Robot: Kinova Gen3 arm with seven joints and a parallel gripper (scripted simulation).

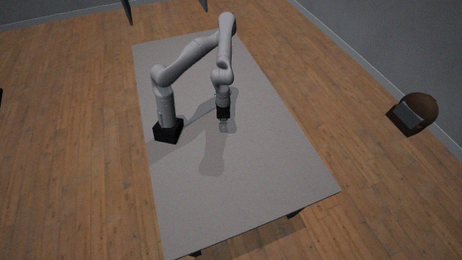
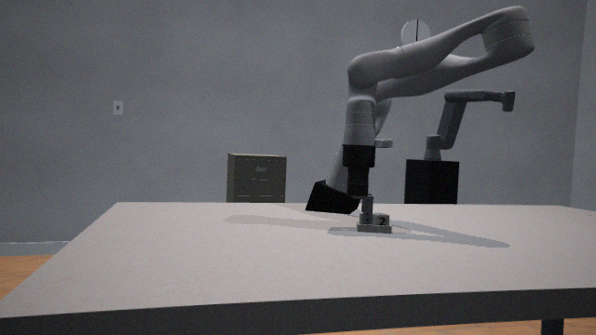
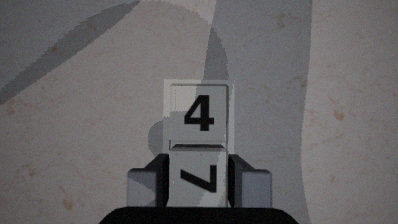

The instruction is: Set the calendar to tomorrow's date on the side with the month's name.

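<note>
Right now my hand is 1 cm above the digit cube. Also, from my hand: calendar tray (1 cm ahead, 2 cm to the left, 3 cm below).
</note>
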